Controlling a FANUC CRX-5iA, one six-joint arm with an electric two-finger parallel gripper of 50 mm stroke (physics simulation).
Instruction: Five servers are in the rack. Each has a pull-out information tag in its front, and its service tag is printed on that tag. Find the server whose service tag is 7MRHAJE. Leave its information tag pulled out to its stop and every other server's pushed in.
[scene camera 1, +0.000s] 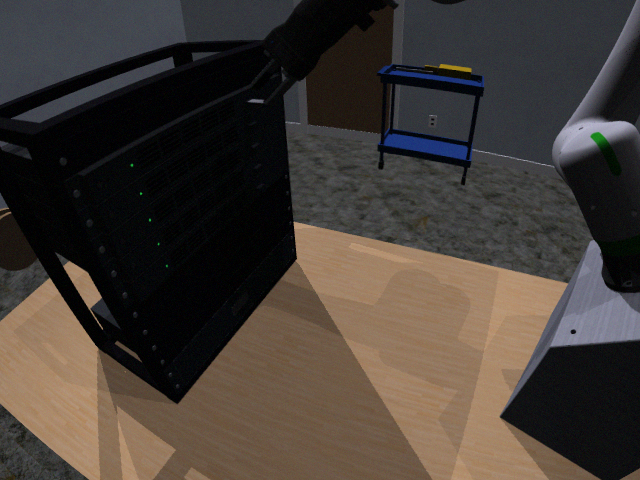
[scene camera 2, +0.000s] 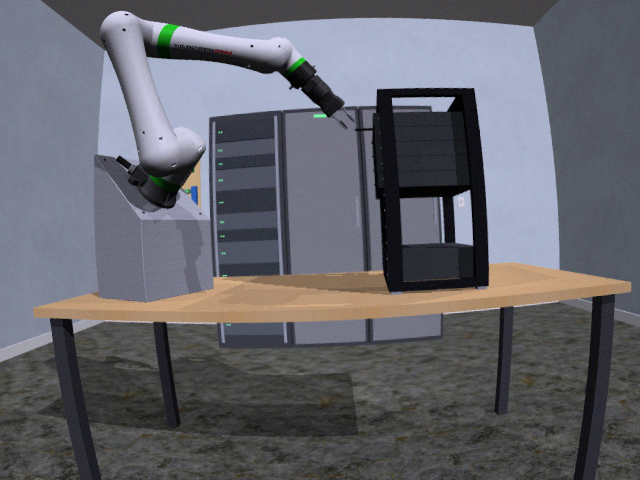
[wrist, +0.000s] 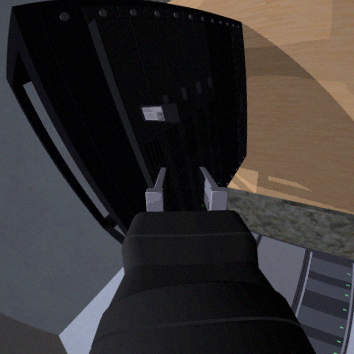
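Seen in the pictures: gripper, fingertip midpoint: (scene camera 1: 261, 95) (scene camera 2: 350, 125) (wrist: 182, 176); arm's base, origin of the base link: (scene camera 2: 156, 194).
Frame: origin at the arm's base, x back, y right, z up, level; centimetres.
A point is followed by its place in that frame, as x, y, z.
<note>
The black rack (scene camera 1: 134, 330) @[-83.6, -13.2, -8.4] (scene camera 2: 391, 232) @[-68.0, 34.1, -16.2] stands on the table with the stacked servers (scene camera 1: 196, 155) @[-74.8, 6.1, 12.2] (scene camera 2: 429, 149) @[-81.0, 35.6, 7.1] in its upper part. The top server's information tag (scene camera 1: 255, 101) @[-68.3, 18.9, 16.6] (scene camera 2: 364, 129) @[-67.4, 18.8, 16.4] (wrist: 153, 113) @[-67.9, 19.0, 16.6] sticks out of the front. Its white label faces up in the wrist view, but its print is too small to read. The lower servers' tags show as short tabs close to the front, one of them the second server's tag (scene camera 1: 252, 123) @[-69.6, 19.6, 12.1] (wrist: 183, 93) @[-69.7, 19.6, 7.7]. My gripper (scene camera 1: 258, 94) @[-65.1, 12.1, 19.6] (scene camera 2: 349, 124) @[-65.1, 12.1, 19.6] (wrist: 182, 176) @[-65.1, 12.1, 19.6] is open and empty, tilted down, just in front of and slightly above the pulled-out tag, apart from it in scene camera 2.
The wooden table (scene camera 1: 330, 413) @[-52.6, -10.4, -33.4] (scene camera 2: 248, 310) @[-28.1, 39.7, -33.4] carries the rack and the arm's grey pedestal (scene camera 1: 584, 382) @[-12.2, -14.3, -12.1] (scene camera 2: 155, 258) @[-1.4, 13.9, -20.7]. The rack's top bars rise above the servers. A blue cart (scene camera 1: 429, 147) stands on the floor beyond the table. Tall cabinets (scene camera 2: 325, 196) stand behind.
</note>
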